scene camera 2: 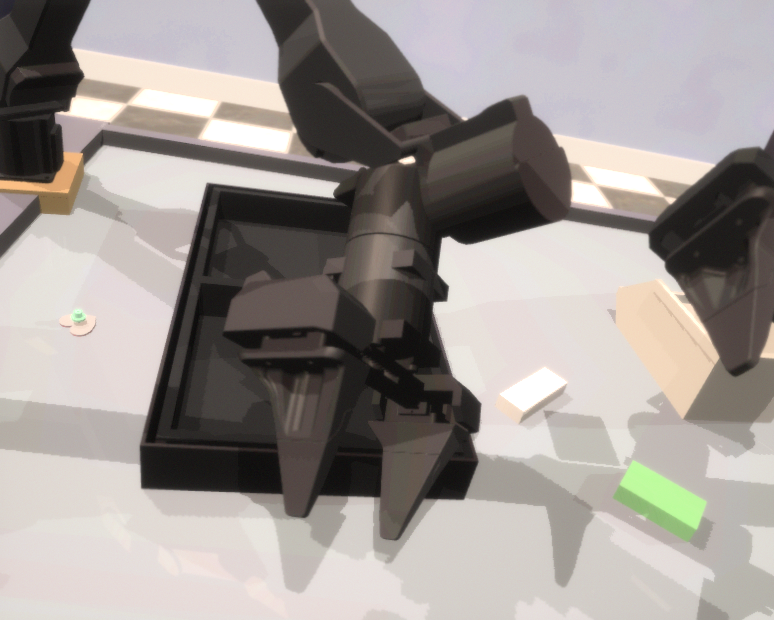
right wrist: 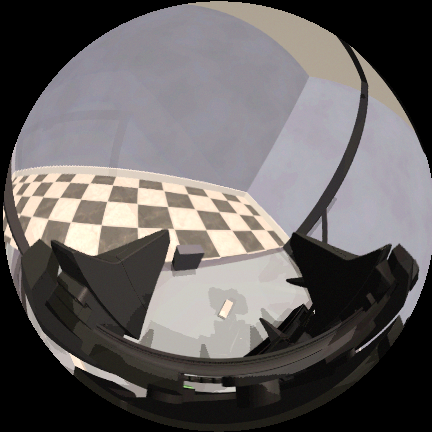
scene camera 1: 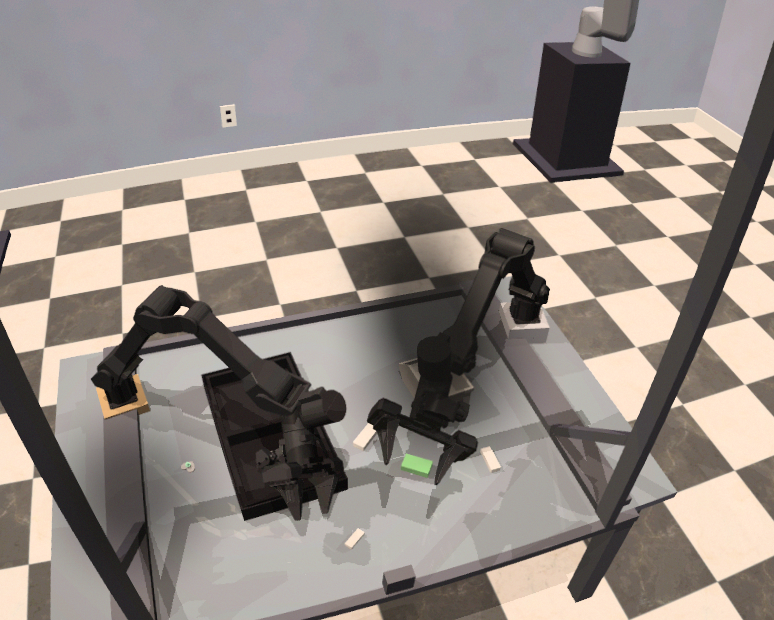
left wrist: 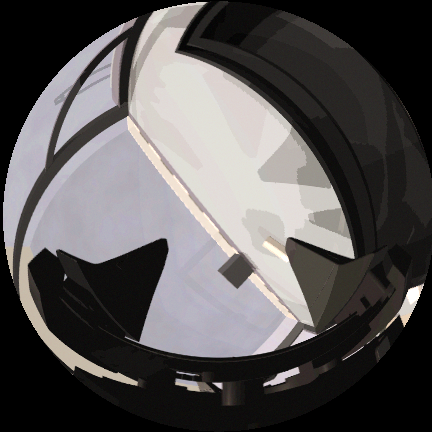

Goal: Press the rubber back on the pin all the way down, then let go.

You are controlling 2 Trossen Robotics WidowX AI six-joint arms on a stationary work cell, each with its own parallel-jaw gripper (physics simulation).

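Pixels of known places: left gripper, between the fingertips: (scene camera 2: 348, 529) (right wrist: 273, 299) (scene camera 1: 312, 516) (left wrist: 228, 244); right gripper, between the fingertips: (right wrist: 233, 237) (scene camera 1: 411, 474); left arm's base, origin of its link: (scene camera 2: 23, 168) (scene camera 1: 121, 395); right arm's base, origin of its link: (scene camera 1: 524, 315).
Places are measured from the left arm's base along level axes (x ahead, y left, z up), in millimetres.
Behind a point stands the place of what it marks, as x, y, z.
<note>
The pin (scene camera 1: 188, 465) {85, -237, -15} (scene camera 2: 78, 317) {85, -236, -15} is a small pale, lobed piece lying flat on the table at the left of both scene views. A tiny green rubber back sits upright on it; how far down it sits is too small to tell. My left gripper (scene camera 1: 311, 515) {250, -487, 37} (scene camera 2: 343, 526) {250, -487, 37} (left wrist: 228, 244) {250, -487, 37} is open and empty, fingers pointing down over the front edge of the black tray, well to the right of the pin. My right gripper (scene camera 1: 412, 472) {400, -567, 171} (right wrist: 233, 237) {400, -567, 171} is open and empty above the table near the green block, far from the pin. The pin does not show in either wrist view.
The black two-compartment tray (scene camera 1: 258, 508) {174, -406, 4} (scene camera 2: 213, 468) {186, -407, -3} stands between the pin and the blocks. A green block (scene camera 1: 416, 465) {494, -445, -10} (scene camera 2: 660, 500) {491, -447, -10}, several white blocks (scene camera 1: 354, 538) {310, -533, -16} (scene camera 2: 533, 393) {440, -333, -11} (right wrist: 226, 308) {311, -531, -16} and a beige bin (scene camera 2: 652, 348) {587, -279, -5} lie rightward. A dark block (scene camera 1: 398, 579) {327, -664, 31} stands at the front edge.
</note>
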